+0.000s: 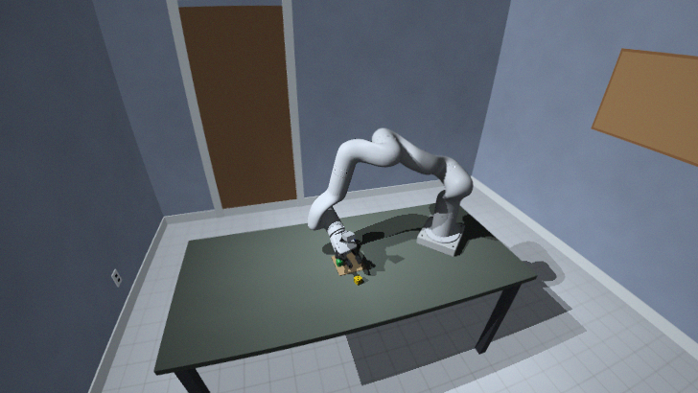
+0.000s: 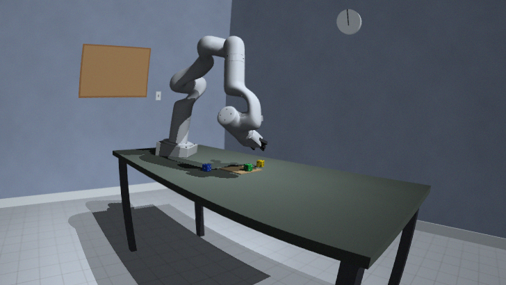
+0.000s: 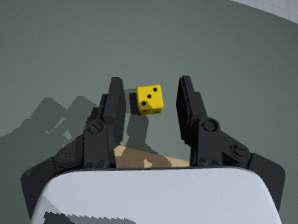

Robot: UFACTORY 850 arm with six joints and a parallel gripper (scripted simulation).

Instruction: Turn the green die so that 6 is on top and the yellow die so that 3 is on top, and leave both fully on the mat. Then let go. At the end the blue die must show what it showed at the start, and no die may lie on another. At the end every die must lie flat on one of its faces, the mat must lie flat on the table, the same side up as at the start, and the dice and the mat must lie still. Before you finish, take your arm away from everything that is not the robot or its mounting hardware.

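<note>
Right now my hand is 1 cm past the yellow die, 3 cm to the right of it and 9 cm above it. From my hand the other things lie so: green die (2 cm ahead, 10 cm to the right, 8 cm below); tan mat (2 cm behind, 10 cm to the right, 10 cm below); blue die (11 cm behind, 23 cm to the right, 9 cm below).
</note>
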